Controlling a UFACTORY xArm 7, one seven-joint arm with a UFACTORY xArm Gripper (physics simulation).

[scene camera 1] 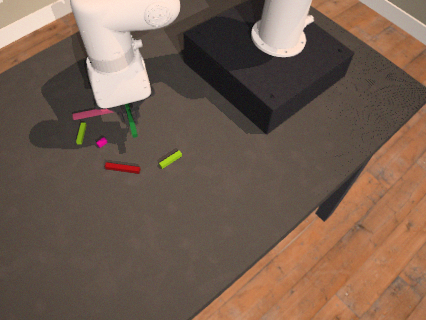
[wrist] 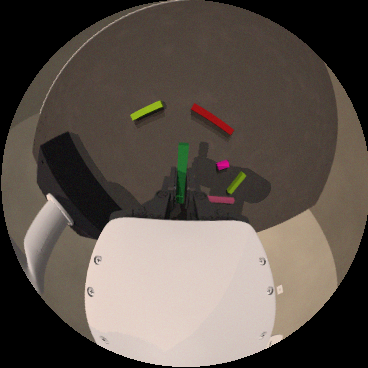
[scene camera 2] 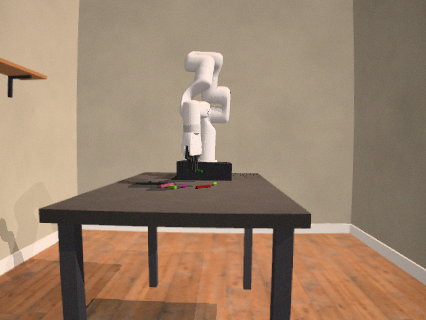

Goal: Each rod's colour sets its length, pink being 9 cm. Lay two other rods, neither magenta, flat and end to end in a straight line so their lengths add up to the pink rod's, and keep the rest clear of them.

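Frame: origin at the arm's base, x down, y left, z ahead, level; millimetres.
Seen in the pictures: gripper, fingertip midpoint: (scene camera 1: 131,120) (wrist: 180,176) (scene camera 2: 193,171); arm's base at its link origin: (scene camera 1: 278,38) (wrist: 59,209) (scene camera 2: 206,161).
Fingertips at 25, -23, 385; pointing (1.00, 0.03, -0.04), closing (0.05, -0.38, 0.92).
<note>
Pixels of each thing's middle, then the offset from my fingertips to it, as dx, dy, dz. Level surfaces: height alone.
- green rod at the middle of its body: (wrist: 180,176) (scene camera 1: 131,120) (scene camera 2: 193,170) -4, +3, +1
- pink rod at the middle of its body: (wrist: 214,198) (scene camera 1: 93,113) +56, -109, +39
- red rod at the middle of its body: (wrist: 212,118) (scene camera 1: 122,168) (scene camera 2: 203,186) +56, +51, +63
- short magenta rod at the middle of its body: (wrist: 222,164) (scene camera 1: 101,142) (scene camera 2: 184,186) +56, -29, +64
- dark table at its surface level: dx +60
My gripper (scene camera 2: 194,170) (wrist: 180,176) is shut on the green rod (scene camera 1: 132,127) (scene camera 2: 200,171) (wrist: 183,155) and holds it above the table; the wrist hides the fingers in scene camera 1. The pink rod (scene camera 1: 90,114) (scene camera 2: 167,185) (wrist: 221,199) lies flat, partly hidden by the gripper in the wrist view. One lime rod (scene camera 1: 81,133) (wrist: 236,183) lies beside it. Another lime rod (scene camera 1: 170,159) (scene camera 2: 215,183) (wrist: 147,110) lies apart, near one end of the red rod (scene camera 1: 122,168) (scene camera 2: 203,186) (wrist: 212,119). The short magenta rod (scene camera 1: 102,143) (scene camera 2: 184,186) (wrist: 223,165) lies between the first lime rod and the red rod.
The black base block (scene camera 1: 265,75) (scene camera 2: 220,171) (wrist: 75,175) carries the arm and stands on the dark table (scene camera 1: 150,240) (scene camera 2: 175,205) (wrist: 260,65). A wall shelf (scene camera 2: 22,70) shows at the left in scene camera 2.
</note>
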